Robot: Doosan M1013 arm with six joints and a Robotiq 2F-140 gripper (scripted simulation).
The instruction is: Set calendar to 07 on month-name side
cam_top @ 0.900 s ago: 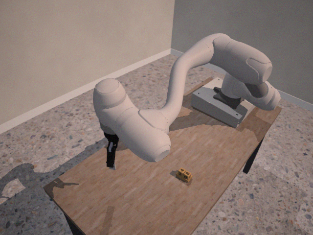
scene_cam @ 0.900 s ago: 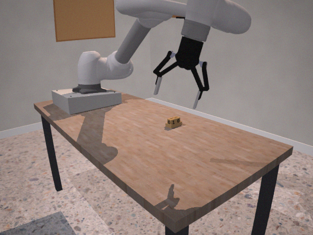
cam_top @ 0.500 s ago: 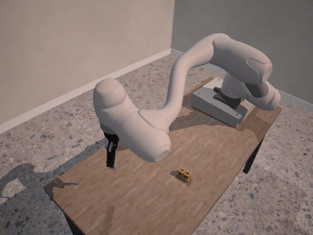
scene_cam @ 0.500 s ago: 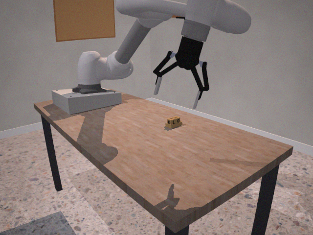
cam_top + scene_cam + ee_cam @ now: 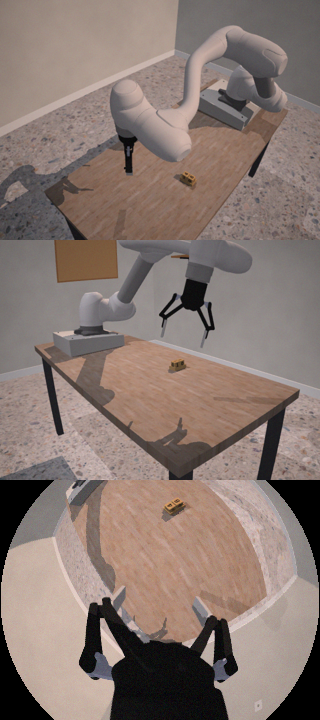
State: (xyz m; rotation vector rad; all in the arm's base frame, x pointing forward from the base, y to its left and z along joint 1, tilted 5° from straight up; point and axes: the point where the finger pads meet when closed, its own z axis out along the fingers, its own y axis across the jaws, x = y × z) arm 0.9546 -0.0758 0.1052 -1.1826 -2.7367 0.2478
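The tray is 220 mm behind my hand, 180 mm to the left of it and 210 mm below it.
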